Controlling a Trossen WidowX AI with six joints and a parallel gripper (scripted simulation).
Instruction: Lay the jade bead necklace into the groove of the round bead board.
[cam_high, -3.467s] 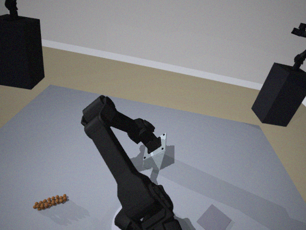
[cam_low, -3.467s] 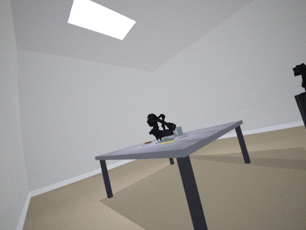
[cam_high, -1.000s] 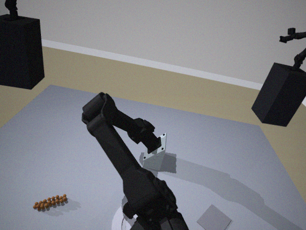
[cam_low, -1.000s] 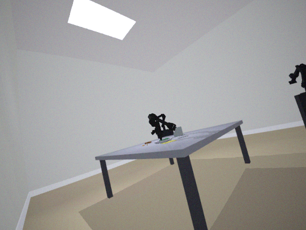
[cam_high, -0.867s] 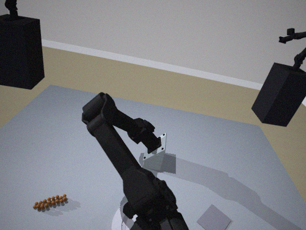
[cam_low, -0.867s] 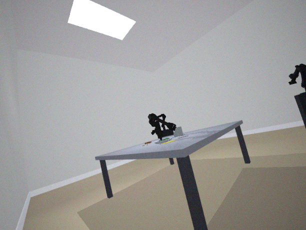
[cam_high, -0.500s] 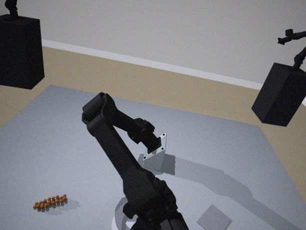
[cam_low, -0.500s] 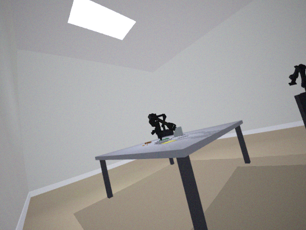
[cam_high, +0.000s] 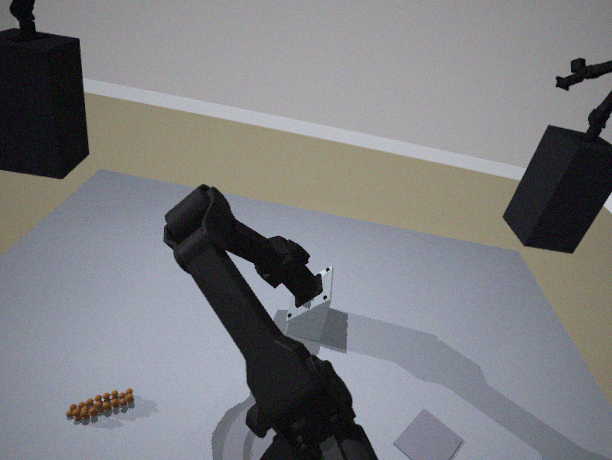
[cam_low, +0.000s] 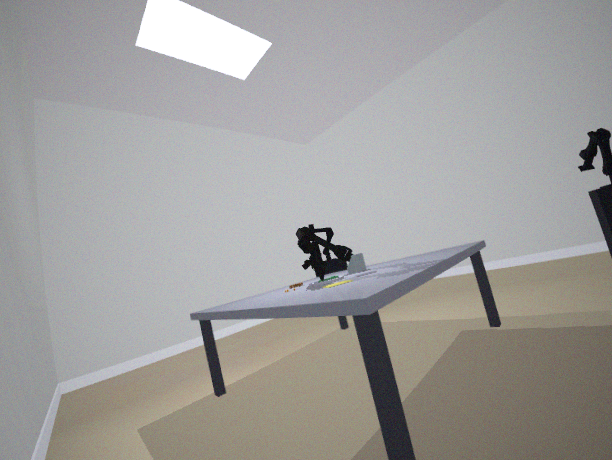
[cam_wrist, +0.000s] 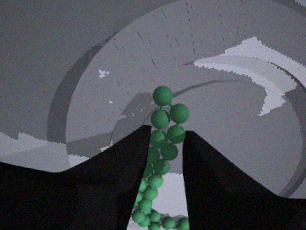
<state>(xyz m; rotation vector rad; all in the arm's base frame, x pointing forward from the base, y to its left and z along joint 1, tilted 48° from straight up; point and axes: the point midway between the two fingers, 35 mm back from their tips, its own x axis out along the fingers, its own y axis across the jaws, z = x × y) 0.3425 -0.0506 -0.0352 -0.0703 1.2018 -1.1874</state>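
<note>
Now: the round bead board 40 mm behind my gripper tip, 10 mm to the right of it and 10 mm below it. Also, from my gripper tip: yellow strip: 210 mm to the left, 150 mm ahead, 10 mm below; then flat grey square: 220 mm to the left, 90 mm behind, 10 mm below.
</note>
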